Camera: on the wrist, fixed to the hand. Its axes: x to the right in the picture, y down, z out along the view.
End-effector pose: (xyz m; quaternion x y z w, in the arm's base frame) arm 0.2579 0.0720 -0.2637 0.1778 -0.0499 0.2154 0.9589
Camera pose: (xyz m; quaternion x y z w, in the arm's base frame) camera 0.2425 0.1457 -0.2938 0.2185 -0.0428 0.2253 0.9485
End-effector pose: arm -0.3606 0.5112 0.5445 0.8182 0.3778 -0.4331 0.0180
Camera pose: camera -0.2818 0.4945 0.5536 -0.8210 -0.3520 0.4493 0.0132
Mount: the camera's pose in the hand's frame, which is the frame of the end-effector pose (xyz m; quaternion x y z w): 0.0101 0.0592 -0.0545 0.0429 -0.0007 0.0084 0.9990
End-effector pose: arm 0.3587 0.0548 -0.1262 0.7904 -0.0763 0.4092 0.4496
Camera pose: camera 0.3049 0.0648 -0.0664 0.8085 -0.0656 0.4153 0.4117
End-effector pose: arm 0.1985 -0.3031 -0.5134 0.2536 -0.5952 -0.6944 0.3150
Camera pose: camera 0.2394 -0.3524 -0.4637 0.2614 -0.6268 -0.6657 0.3092
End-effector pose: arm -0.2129 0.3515 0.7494 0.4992 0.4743 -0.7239 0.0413
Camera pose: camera -0.1491 0.3630 0.7007 0.5040 0.4386 -0.7436 0.0263
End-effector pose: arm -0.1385 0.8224 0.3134 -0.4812 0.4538 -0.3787 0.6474
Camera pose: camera -0.1842 0.8126 0.2471 -0.4494 0.4407 -0.3920 0.6709
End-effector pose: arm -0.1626 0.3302 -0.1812 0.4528 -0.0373 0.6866 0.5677
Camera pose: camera -0.2418 0.3477 -0.1791 0.4769 -0.0120 0.6920 0.5419
